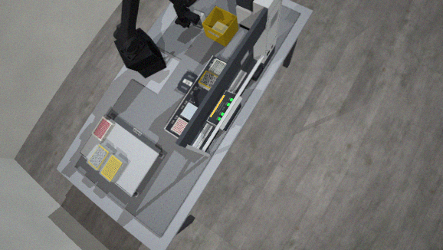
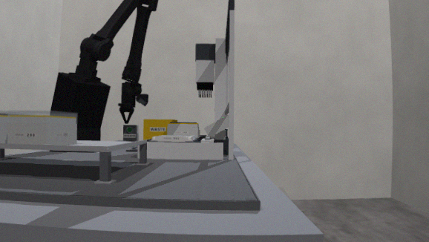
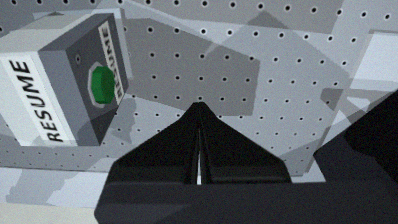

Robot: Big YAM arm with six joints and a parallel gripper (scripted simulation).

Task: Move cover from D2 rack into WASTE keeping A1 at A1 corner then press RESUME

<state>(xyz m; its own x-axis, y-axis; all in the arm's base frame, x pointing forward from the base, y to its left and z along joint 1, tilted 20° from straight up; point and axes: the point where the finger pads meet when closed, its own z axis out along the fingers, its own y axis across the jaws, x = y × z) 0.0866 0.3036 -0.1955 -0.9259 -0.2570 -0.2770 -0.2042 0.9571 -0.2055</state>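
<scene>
My gripper is now 80 mm to the right of the resume box, 50 mm above it and 20 mm past it. Round my hand: clear cover (140 mm to the left, 130 mm ahead, 100 mm below); tip rack (350 mm ahead, 180 mm to the right, 20 mm below); yellow waste bin (140 mm to the left, 130 mm ahead, 80 mm below).
</scene>
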